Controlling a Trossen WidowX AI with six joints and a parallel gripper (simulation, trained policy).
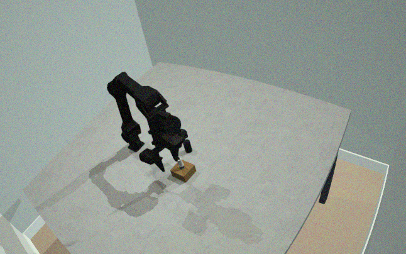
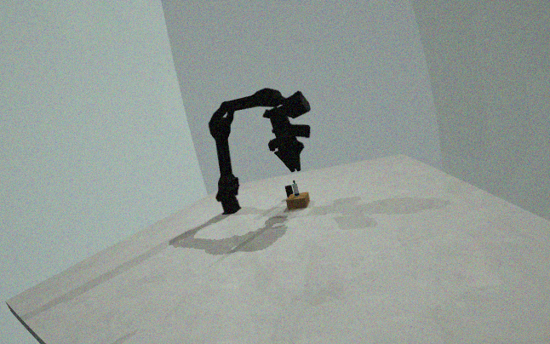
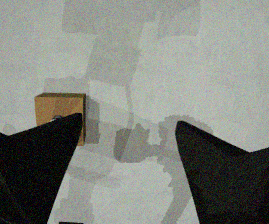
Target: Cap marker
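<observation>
The black marker cap lies 19 cm to the left of my gripper tip, 11 cm below it and 10 cm behind it. Also, from my gripper tip: tan holder block (12 cm below, 8 cm to the left, 4 cm behind).
</observation>
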